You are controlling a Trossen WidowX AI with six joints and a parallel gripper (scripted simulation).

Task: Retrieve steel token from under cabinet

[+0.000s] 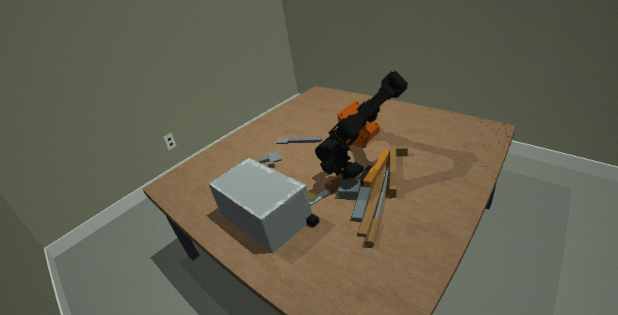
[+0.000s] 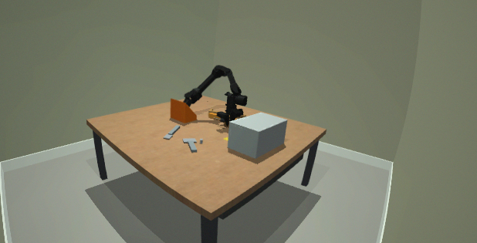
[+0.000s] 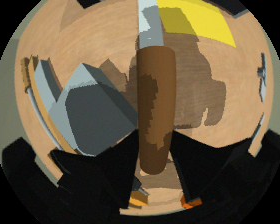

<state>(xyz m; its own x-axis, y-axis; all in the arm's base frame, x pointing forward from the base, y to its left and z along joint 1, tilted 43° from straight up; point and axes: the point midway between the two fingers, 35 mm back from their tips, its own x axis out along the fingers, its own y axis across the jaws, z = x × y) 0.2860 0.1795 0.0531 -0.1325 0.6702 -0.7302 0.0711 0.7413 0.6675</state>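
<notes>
Right now my gripper tip is 30 mm short of the grey block, 60 mm to the right of it and 10 mm below it. Also, from my gripper tip: wooden stick (30 mm ahead, 170 mm to the left); then orange bar (140 mm behind, 60 mm to the left, 10 mm above); then grey t-piece (100 mm ahead, 390 mm to the right).
</notes>
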